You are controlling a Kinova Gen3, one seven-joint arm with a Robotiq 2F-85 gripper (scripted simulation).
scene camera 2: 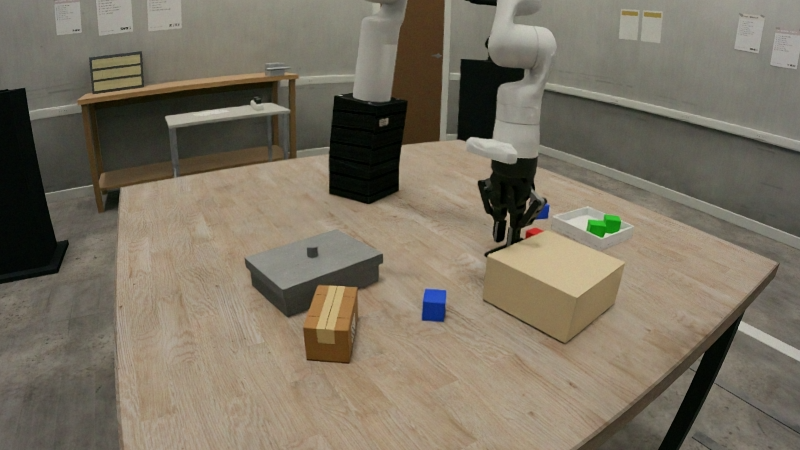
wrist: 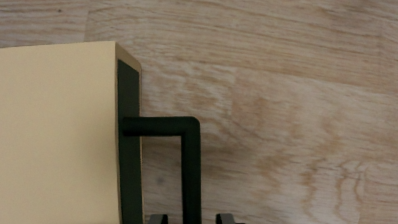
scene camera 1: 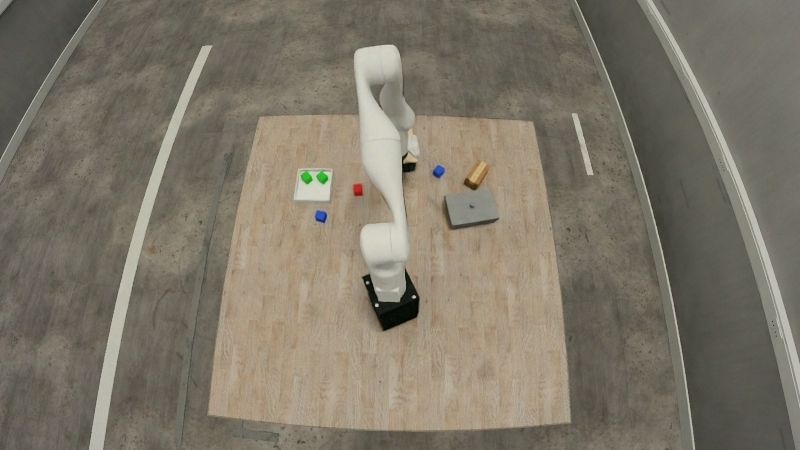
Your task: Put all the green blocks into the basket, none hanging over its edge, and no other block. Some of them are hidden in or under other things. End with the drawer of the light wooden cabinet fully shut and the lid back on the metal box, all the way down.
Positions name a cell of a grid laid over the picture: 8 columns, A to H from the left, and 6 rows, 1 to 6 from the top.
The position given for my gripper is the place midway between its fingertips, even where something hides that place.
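A taped cardboard box (scene camera 2: D5) is visible; in the wrist view the box is out of frame. Also visible: a blue block (scene camera 2: E5) and a light wooden cabinet (scene camera 2: F4), the cabinet appearing in the wrist view (wrist: B4) too. My gripper is at (scene camera 2: F4).
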